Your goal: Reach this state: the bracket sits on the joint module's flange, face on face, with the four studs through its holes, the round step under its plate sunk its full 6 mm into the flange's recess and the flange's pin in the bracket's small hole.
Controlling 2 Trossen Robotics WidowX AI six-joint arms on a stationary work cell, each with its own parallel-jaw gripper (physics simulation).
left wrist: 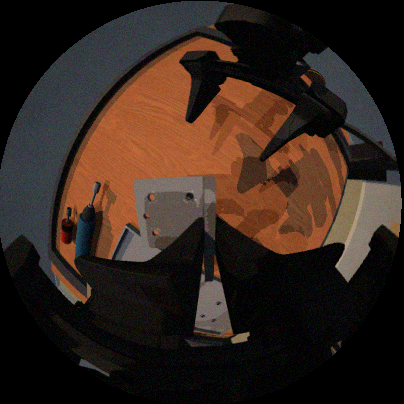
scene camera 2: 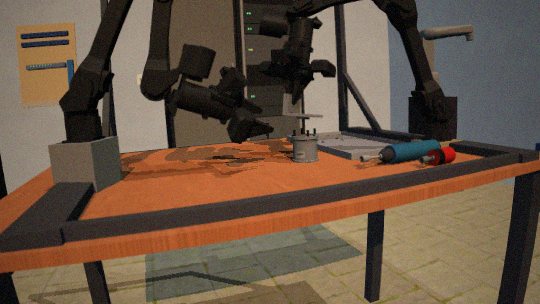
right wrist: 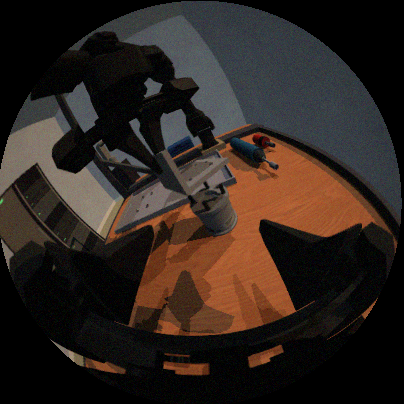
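Pixels of known places: left gripper, fingertip midpoint: (left wrist: 207, 222) (scene camera 2: 291, 103) (right wrist: 164, 170); right gripper, fingertip midpoint: (left wrist: 220, 136) (scene camera 2: 267, 120) (right wrist: 207, 228); left arm's base, link origin: (scene camera 2: 436, 139) (right wrist: 209, 144); right arm's base, link origin: (scene camera 2: 84, 140).
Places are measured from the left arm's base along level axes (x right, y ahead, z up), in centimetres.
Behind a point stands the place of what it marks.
Note:
The grey bracket (scene camera 2: 290, 106) @[x 10.7, y 39.8, z 10.6 cm] (left wrist: 175, 212) @[x 9.0, y 38.1, z 8.9 cm] (right wrist: 175, 175) @[x 9.9, y 42.1, z 11.1 cm] is held by its upright wall in my left gripper (scene camera 2: 296, 99) @[x 11.4, y 39.1, z 11.2 cm] (left wrist: 207, 222) @[x 11.4, y 39.1, z 11.2 cm] (right wrist: 164, 170) @[x 11.4, y 39.1, z 11.2 cm], which is shut on it. Its plate is about level, above the joint module (scene camera 2: 305, 151) @[x 6.2, y 38.8, z 0.3 cm] (right wrist: 217, 217) @[x 8.6, y 40.3, z 1.8 cm]. A gap shows between plate and studs in scene camera 2. The module stands upright, studs up; the plate hides it in the left wrist view. One plate hole looks dark; others show orange table. My right gripper (scene camera 2: 270, 129) @[x 9.1, y 46.6, z 7.9 cm] (left wrist: 220, 136) @[x 9.1, y 46.6, z 7.9 cm] (right wrist: 207, 228) @[x 9.1, y 46.6, z 7.9 cm] is open and empty, off to the module's left in scene camera 2.
A shallow grey tray (scene camera 2: 341, 153) @[x 6.3, y 28.6, z -1.3 cm] (right wrist: 175, 213) lies behind the module. A blue tool (scene camera 2: 412, 151) @[x -9.0, y 20.2, z 0.2 cm] (left wrist: 84, 235) @[x -5.7, y 22.1, z 1.4 cm] (right wrist: 247, 150) @[x -5.4, y 23.4, z 1.1 cm] and a red tool (scene camera 2: 445, 156) @[x -15.7, y 17.3, z -0.3 cm] (left wrist: 66, 232) @[x -12.9, y 17.3, z 0.5 cm] (right wrist: 260, 140) @[x -12.8, y 18.8, z 0.3 cm] lie on the table at the right in scene camera 2. A dark frame edges the table.

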